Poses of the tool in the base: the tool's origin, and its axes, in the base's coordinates. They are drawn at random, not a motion.
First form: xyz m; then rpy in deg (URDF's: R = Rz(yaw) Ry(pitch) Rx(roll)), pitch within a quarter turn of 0, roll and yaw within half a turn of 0.
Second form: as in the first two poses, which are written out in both.
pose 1, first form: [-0.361 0.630 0.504 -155.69 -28.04 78.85]
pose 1, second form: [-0.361 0.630 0.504 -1.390 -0.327 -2.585]
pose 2, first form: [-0.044 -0.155 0.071 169.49 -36.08 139.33]
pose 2, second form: [-0.044 -0.155 0.071 -2.275 -0.326 -2.566]
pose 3, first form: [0.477 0.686 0.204 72.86 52.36 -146.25]
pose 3, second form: [0.477 0.686 0.204 2.400 -0.811 -1.306]
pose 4, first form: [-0.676 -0.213 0.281 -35.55 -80.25 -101.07]
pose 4, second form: [-0.676 -0.213 0.281 -1.618 0.810 -1.370]
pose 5, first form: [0.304 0.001 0.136 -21.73 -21.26 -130.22]
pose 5, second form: [0.304 0.001 0.136 -2.339 0.524 -0.021]
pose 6, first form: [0.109 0.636 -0.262 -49.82 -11.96 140.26]
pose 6, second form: [0.109 0.636 -0.262 2.524 -0.396 0.817]
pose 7, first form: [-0.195 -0.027 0.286 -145.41 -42.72 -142.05]
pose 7, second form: [-0.195 -0.027 0.286 2.192 -0.091 2.224]
